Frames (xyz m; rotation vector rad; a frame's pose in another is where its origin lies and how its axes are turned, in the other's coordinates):
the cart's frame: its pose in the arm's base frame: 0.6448 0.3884 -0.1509 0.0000 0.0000 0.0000
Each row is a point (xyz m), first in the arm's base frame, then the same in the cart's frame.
Working: the arm's base frame: its pose in the cart's frame: -0.6448 -0.3884 0.1509 0.0000 0.0000 0.0000

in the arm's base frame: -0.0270 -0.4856 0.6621
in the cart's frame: -0.6718 -0.8740 0.8130
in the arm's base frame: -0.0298 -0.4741 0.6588
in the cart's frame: -0.6746 -0.8625 0.8097
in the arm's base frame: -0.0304 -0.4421 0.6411
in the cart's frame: -0.6752 -0.8305 0.7920
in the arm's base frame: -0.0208 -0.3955 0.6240
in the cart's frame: -0.6656 -0.7839 0.7749
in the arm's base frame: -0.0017 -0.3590 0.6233
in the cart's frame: -0.6465 -0.7474 0.7742
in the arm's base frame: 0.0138 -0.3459 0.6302
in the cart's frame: -0.6310 -0.7343 0.7811
